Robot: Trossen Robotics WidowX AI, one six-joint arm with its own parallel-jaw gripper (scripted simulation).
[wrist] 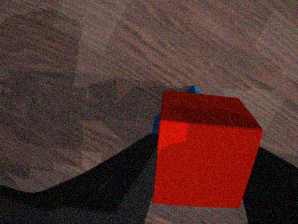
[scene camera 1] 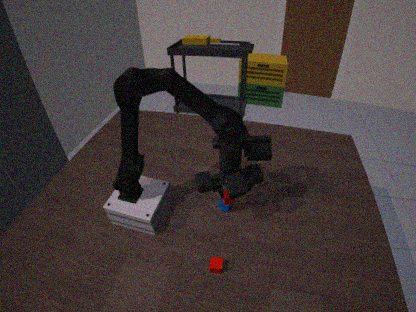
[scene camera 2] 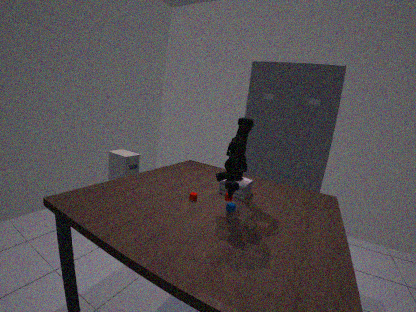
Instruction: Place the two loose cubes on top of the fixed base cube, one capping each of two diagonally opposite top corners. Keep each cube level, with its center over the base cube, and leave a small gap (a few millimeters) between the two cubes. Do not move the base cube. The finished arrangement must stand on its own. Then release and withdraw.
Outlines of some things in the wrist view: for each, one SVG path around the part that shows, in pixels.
My gripper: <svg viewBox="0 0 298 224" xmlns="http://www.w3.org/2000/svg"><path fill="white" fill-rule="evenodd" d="M258 147L253 167L251 167L249 181L247 181L245 193L243 193L242 201L245 204L247 221L249 221L249 224L298 224L297 165L294 167L293 164L287 163L281 157L267 152L265 148ZM158 135L150 133L150 135L138 140L137 143L130 145L124 151L117 152L116 155L109 157L104 163L97 164L96 167L89 169L88 172L82 172L81 175L72 177L68 181L63 181L63 183L52 186L52 188L41 190L41 192L20 192L20 190L0 185L0 224L145 224L146 214L149 212L150 202L152 202L154 183L156 183Z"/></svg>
A red cube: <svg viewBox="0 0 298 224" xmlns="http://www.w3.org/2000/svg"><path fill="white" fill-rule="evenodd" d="M164 91L160 129L158 129L158 156L153 204L204 206L204 208L210 208L210 206L214 206L214 208L223 208L223 206L225 208L239 208L247 181L249 181L255 155L257 155L259 141L261 141L263 133L261 125L255 121L254 117L250 115L249 109L239 99L205 95L205 93Z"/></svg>
